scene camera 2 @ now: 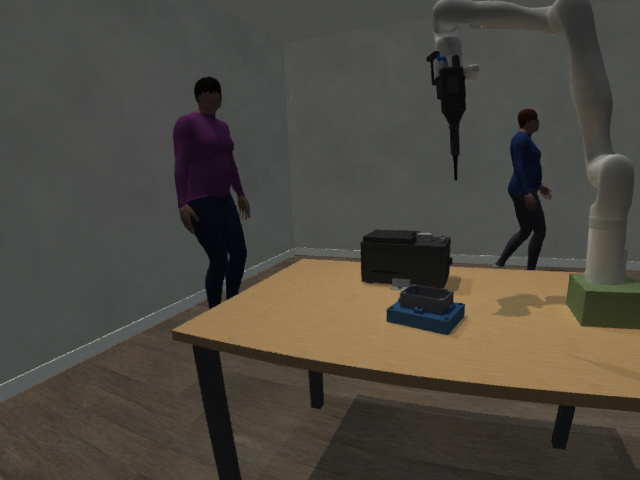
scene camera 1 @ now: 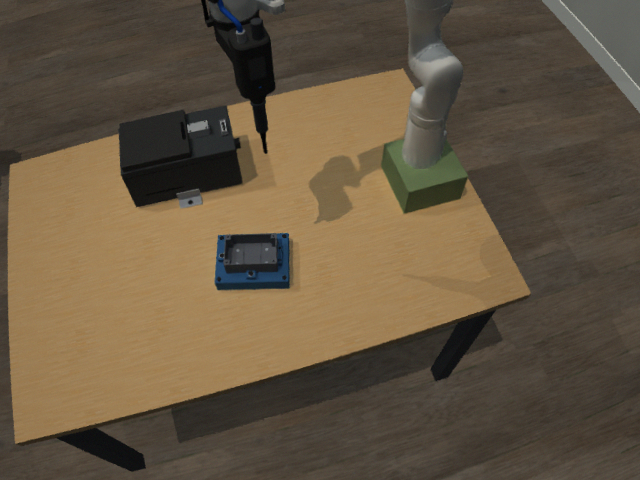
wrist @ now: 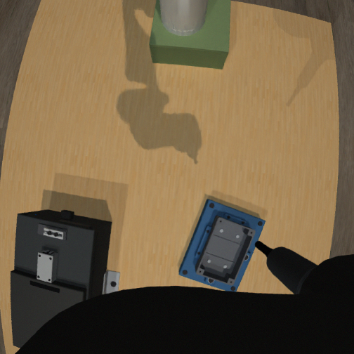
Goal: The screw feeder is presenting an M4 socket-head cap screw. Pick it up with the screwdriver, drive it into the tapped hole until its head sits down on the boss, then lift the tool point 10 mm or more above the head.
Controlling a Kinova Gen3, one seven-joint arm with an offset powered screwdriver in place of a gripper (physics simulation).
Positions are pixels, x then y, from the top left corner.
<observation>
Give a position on a blue fixture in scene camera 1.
264,280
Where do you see a blue fixture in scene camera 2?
At 430,322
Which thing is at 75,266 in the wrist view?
A black screw feeder.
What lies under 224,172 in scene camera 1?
A black screw feeder.
</observation>
